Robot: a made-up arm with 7 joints.
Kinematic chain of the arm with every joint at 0, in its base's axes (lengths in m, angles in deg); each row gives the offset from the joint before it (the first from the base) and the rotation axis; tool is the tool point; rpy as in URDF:
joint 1: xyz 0 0 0 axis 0.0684 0.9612 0.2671
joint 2: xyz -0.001 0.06 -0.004 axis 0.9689 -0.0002 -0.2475
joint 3: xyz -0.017 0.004 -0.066 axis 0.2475 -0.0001 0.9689
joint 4: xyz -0.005 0 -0.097 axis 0.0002 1 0
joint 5: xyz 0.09 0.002 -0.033 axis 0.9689 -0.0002 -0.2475
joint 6: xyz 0.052 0 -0.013 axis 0.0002 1 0
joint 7: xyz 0.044 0 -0.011 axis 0.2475 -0.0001 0.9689
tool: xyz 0 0 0 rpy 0 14.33 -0.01
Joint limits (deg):
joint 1: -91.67..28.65
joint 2: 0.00..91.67
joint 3: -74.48..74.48
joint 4: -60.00..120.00
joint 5: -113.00..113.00
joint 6: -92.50..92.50
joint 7: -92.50..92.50
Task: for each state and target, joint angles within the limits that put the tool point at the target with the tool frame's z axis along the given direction. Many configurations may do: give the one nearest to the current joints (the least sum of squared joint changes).
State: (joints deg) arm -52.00 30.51 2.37 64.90 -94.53 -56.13 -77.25
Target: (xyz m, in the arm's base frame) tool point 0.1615 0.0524 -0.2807 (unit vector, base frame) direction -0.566 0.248 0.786
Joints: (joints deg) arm -30.54 0.00 -29.14 65.50 -106.70 -92.24 -77.25
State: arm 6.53 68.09 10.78 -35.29 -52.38 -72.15 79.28
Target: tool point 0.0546 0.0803 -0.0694 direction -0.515 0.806 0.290
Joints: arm 22.39 56.19 -29.32 -56.74 -45.75 -78.85 79.28
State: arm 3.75 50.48 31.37 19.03 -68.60 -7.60 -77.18
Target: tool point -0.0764 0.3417 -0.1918 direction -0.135 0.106 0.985
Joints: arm 18.79 37.38 45.38 56.79 -73.30 -26.38 -77.18
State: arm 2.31 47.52 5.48 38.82 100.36 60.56 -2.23
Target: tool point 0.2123 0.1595 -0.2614 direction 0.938 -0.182 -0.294
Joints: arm -42.88 11.18 31.65 66.24 65.65 57.45 -2.23
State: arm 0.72 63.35 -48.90 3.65 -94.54 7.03 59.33
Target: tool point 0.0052 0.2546 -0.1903 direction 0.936 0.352 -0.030
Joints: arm 28.24 91.67 -37.84 1.63 -104.73 13.80 59.33
